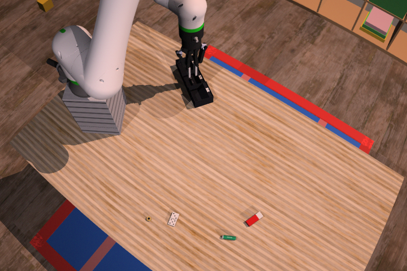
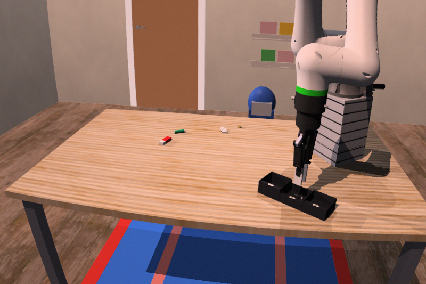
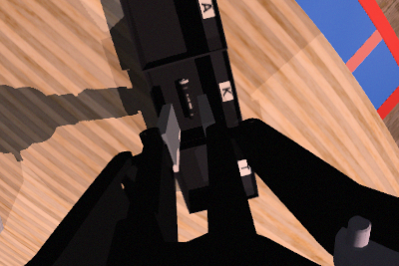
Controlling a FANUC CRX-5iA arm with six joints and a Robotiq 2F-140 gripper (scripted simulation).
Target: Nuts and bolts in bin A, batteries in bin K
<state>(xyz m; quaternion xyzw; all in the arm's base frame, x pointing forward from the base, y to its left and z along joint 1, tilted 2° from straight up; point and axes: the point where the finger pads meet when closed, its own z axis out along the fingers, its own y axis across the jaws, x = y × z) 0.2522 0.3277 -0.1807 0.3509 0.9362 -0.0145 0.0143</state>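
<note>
Right now the green battery is 44 cm ahead of my hand, 54 cm to the right of it and 9 cm below it. Also, from my hand: dark battery: 9 cm below; white domino: 23 cm ahead, 57 cm to the right, 10 cm below; three joined black bins: 1 cm ahead, 1 cm to the left, 8 cm below.
</note>
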